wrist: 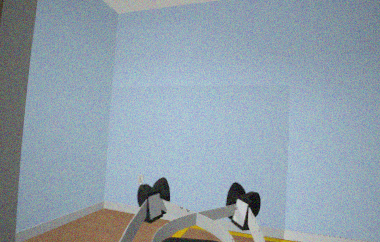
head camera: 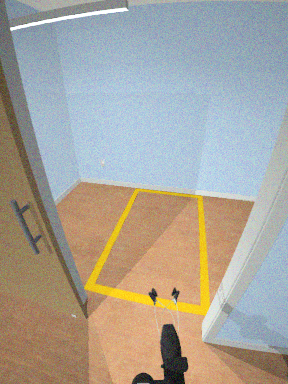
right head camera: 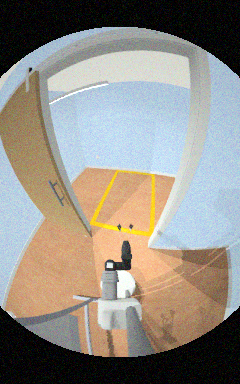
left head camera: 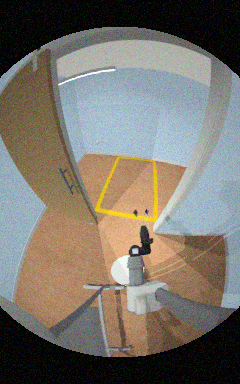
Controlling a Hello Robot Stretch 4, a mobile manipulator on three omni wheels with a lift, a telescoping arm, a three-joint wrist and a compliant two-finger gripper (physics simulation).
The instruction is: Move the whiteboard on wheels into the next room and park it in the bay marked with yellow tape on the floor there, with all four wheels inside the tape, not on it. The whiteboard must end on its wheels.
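Pixels of known places: gripper, between the fingertips: (wrist: 198,194) (head camera: 163,288) (right head camera: 124,223) (left head camera: 140,208); robot's base, origin of its link: (right head camera: 118,283) (left head camera: 126,269).
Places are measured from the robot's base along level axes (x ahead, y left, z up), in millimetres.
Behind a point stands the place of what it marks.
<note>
The bay of yellow tape (head camera: 203,250) {x 1393, y -679, z -26 mm} (left head camera: 155,190) {x 1383, y -677, z -27 mm} (right head camera: 152,200) {x 1486, y -696, z -27 mm} lies on the floor beyond the doorway; its near edge is just past the doorway. My gripper (head camera: 165,295) (left head camera: 141,212) {x 484, y -86, z 846 mm} (right head camera: 125,227) {x 484, y -86, z 846 mm} (wrist: 198,194) {x 484, y -86, z 846 mm} is open and empty, its tips seen over the near tape. A grey panel (left head camera: 82,330) {x -397, y 303, z 922 mm} (right head camera: 55,332) with thin light bars, likely part of the whiteboard on wheels, shows at the lower left of both side head views, left of my arm base. Its wheels cannot be made out, and it does not show in the head or wrist view.
A brown door (head camera: 30,270) {x 779, y 721, z 522 mm} (left head camera: 30,125) {x 775, y 707, z 1504 mm} (right head camera: 20,130) {x 787, y 755, z 1615 mm} with a grey bar handle (head camera: 25,226) {x 662, y 499, z 1013 mm} (left head camera: 66,181) {x 665, y 497, z 993 mm} (right head camera: 57,193) {x 733, y 551, z 935 mm} stands left of the doorway. The right door post (head camera: 255,245) {x 538, y -437, z 1009 mm} (left head camera: 200,145) {x 599, y -447, z 1346 mm} (right head camera: 195,130) {x 540, y -433, z 1494 mm} stands close right of the near tape corner. Blue walls enclose the bay room.
</note>
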